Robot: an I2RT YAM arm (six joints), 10 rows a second.
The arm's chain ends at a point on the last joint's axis. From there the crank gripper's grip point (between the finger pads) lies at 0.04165 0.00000 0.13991 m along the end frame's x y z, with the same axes.
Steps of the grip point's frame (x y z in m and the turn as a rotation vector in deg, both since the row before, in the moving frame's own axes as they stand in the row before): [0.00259 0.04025 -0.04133 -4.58 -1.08 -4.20]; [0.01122 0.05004 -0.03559 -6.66 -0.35 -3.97]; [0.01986 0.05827 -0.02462 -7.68 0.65 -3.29]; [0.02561 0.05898 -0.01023 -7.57 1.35 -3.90]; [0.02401 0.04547 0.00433 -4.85 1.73 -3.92]
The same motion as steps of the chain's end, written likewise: [0.00493 0.03201 -0.04176 -4.58 -1.08 -4.20]; [0.01161 0.03666 -0.03506 -6.66 -0.35 -3.97]; [0.01781 0.04204 -0.02305 -7.68 0.65 -3.29]; [0.02181 0.04357 -0.00818 -7.57 1.35 -3.90]; [0.01951 0.03669 0.00603 -4.85 1.73 -3.92]
